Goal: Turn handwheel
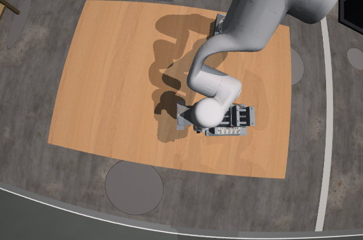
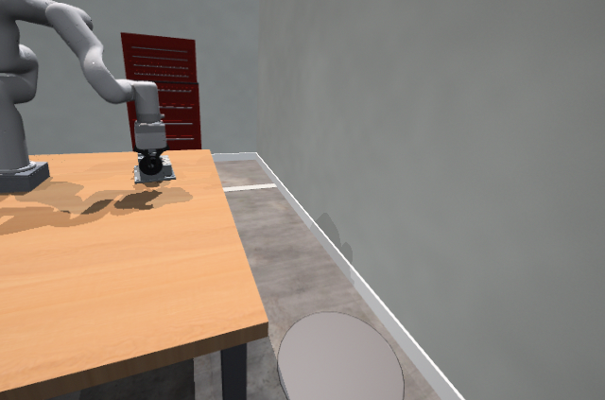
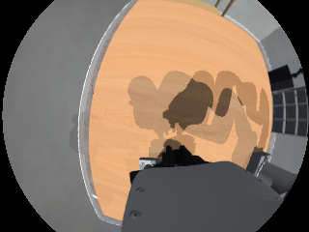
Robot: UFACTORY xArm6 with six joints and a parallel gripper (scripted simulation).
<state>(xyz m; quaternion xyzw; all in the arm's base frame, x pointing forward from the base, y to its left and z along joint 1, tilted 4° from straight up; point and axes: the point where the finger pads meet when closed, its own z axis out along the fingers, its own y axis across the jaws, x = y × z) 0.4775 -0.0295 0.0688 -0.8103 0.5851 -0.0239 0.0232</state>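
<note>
Right now my hand is 10 mm past the black handwheel, 20 mm to the right of it and 10 mm above it. Also, from my hand: stop (50 mm behind, 160 mm to the left, 10 mm below).
</note>
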